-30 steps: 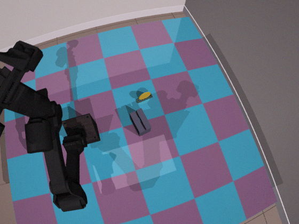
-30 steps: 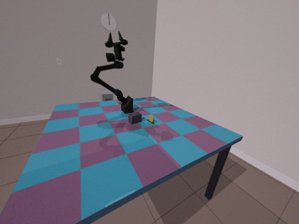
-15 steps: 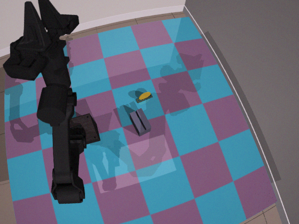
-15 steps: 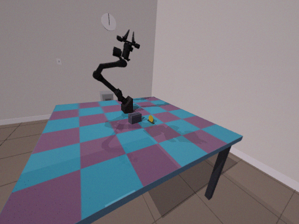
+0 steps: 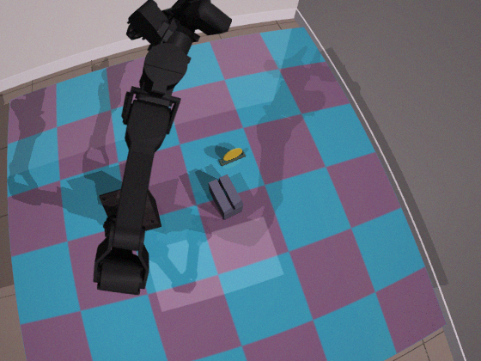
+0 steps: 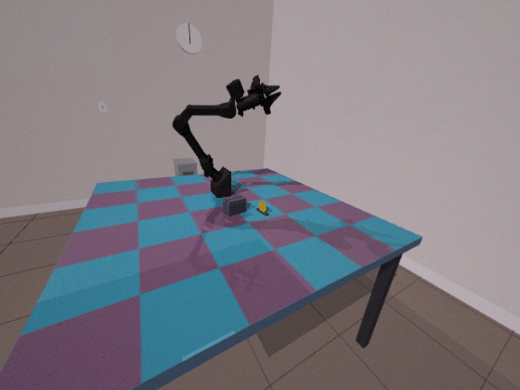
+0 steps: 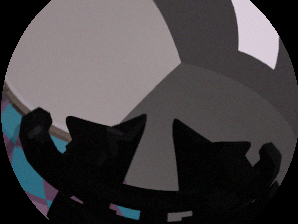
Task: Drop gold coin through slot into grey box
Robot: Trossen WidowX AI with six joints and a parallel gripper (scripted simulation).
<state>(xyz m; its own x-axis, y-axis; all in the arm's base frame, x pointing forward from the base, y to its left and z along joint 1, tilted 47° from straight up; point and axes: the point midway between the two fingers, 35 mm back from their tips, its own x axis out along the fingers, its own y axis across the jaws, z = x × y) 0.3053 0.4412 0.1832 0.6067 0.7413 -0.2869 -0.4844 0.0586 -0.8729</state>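
The gold coin is 5 cm ahead of my gripper tip, 9 cm to the right of it and 55 cm below it.
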